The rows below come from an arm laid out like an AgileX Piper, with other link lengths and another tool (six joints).
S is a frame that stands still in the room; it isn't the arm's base.
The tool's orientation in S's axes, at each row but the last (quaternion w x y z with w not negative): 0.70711, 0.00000, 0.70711, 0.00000; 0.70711, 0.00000, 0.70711, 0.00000; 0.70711, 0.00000, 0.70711, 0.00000; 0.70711, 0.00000, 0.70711, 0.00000; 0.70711, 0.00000, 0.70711, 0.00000; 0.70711, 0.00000, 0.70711, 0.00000; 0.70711, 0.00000, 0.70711, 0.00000; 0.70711, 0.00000, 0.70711, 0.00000; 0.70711, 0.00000, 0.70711, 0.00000; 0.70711, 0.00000, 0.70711, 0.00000; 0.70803, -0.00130, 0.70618, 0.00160; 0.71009, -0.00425, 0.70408, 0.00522; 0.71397, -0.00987, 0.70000, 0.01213
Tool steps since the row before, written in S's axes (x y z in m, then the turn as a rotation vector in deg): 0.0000, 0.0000, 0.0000, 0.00, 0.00, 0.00; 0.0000, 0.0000, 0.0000, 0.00, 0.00, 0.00; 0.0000, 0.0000, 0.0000, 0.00, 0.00, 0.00; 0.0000, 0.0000, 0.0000, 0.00, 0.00, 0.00; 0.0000, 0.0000, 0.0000, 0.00, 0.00, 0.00; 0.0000, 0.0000, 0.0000, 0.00, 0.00, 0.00; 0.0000, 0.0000, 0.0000, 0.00, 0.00, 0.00; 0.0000, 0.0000, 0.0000, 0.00, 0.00, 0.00; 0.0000, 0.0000, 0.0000, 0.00, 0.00, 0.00; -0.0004, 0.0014, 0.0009, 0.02, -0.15, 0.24; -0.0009, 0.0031, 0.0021, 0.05, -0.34, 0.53; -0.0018, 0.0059, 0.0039, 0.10, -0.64, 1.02; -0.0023, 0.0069, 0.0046, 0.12, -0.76, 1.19
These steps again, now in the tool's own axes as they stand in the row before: 0.0000, 0.0000, 0.0000, 0.00, 0.00, 0.00; 0.0000, 0.0000, 0.0000, 0.00, 0.00, 0.00; 0.0000, 0.0000, 0.0000, 0.00, 0.00, 0.00; 0.0000, 0.0000, 0.0000, 0.00, 0.00, 0.00; 0.0000, 0.0000, 0.0000, 0.00, 0.00, 0.00; 0.0000, 0.0000, 0.0000, 0.00, 0.00, 0.00; 0.0000, 0.0000, 0.0000, 0.00, 0.00, 0.00; 0.0000, 0.0000, 0.0000, 0.00, 0.00, 0.00; 0.0000, 0.0000, 0.0000, 0.00, 0.00, 0.00; -0.0009, 0.0014, -0.0004, -0.24, -0.15, 0.02; -0.0021, 0.0031, -0.0009, -0.53, -0.34, 0.05; -0.0039, 0.0059, -0.0017, -1.02, -0.64, 0.10; -0.0046, 0.0070, -0.0020, -1.19, -0.76, 0.12
